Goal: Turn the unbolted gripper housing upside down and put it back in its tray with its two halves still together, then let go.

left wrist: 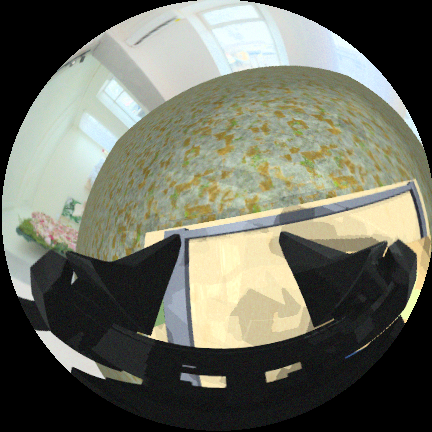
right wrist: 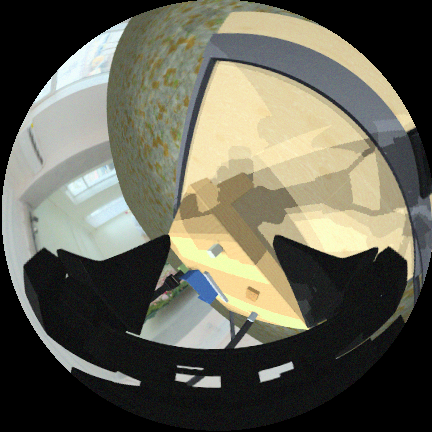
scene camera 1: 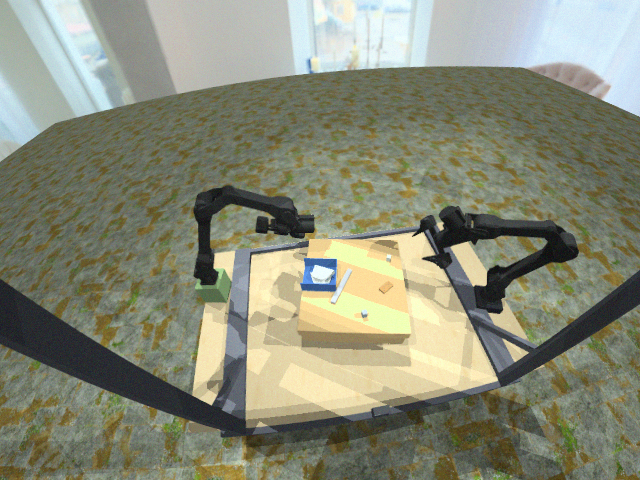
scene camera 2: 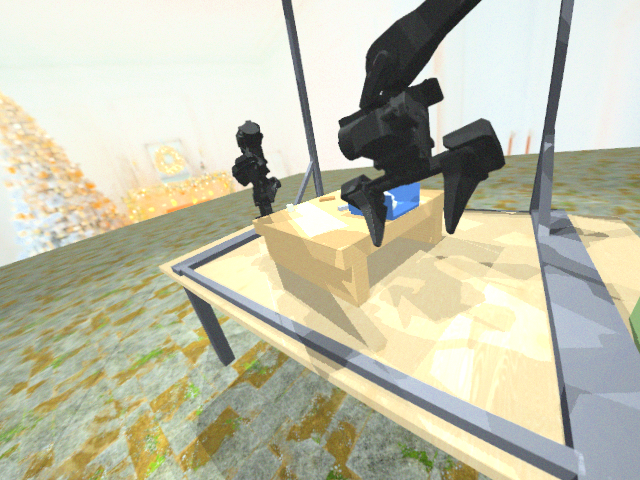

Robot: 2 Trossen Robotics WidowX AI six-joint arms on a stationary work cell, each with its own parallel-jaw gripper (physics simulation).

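Where they show: left gripper, fingertip midpoint: (left wrist: 230, 238) (scene camera 2: 409, 240); right gripper, fingertip midpoint: (right wrist: 222, 240) (scene camera 1: 417, 247) (scene camera 2: 264, 195); left arm's base at its link origin: (right wrist: 182, 272) (scene camera 1: 209, 278); right arm's base at its link origin: (scene camera 1: 488, 296).
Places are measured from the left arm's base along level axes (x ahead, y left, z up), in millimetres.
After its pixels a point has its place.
Note:
The white gripper housing (scene camera 1: 323, 274) (scene camera 2: 390, 198) sits in the blue tray (scene camera 1: 319, 287) {z 58, x 445, y -90 mm} (scene camera 2: 409, 207) {z 38, x 387, y -45 mm} on the raised wooden block. Its shape is irregular and small in view; I cannot tell which side is up or whether its halves are fully closed. In the right wrist view the blue tray (right wrist: 201, 287) {z 63, x 504, y -38 mm} hides the housing. My left gripper (scene camera 1: 280, 228) {z 77, x 277, y 182 mm} (scene camera 2: 415, 237) {z 77, x 277, y 182 mm} (left wrist: 230, 238) {z 77, x 277, y 182 mm} is open and empty, raised beyond the tray's left side in scene camera 1. My right gripper (scene camera 1: 419, 246) {z 79, x 809, y 53 mm} (right wrist: 222, 240) {z 79, x 809, y 53 mm} is open and empty, off the block's right side, well away from the tray.
A long light bar (scene camera 1: 341, 285) {z 40, x 520, y -73 mm} (right wrist: 216, 286) {z 35, x 535, y -61 mm} lies beside the tray. An orange-brown block (scene camera 1: 386, 287) {z 38, x 675, y -88 mm} (right wrist: 252, 293) {z 38, x 691, y -75 mm} and two small pale cubes (scene camera 1: 388, 257) {z 49, x 701, y 36 mm} (scene camera 1: 364, 313) {z 56, x 587, y -193 mm} rest on the wooden block (scene camera 1: 356, 338) {z -68, x 565, y -224 mm}. A green box (scene camera 1: 219, 289) {z -11, x 50, y -46 mm} stands by the left arm's base.

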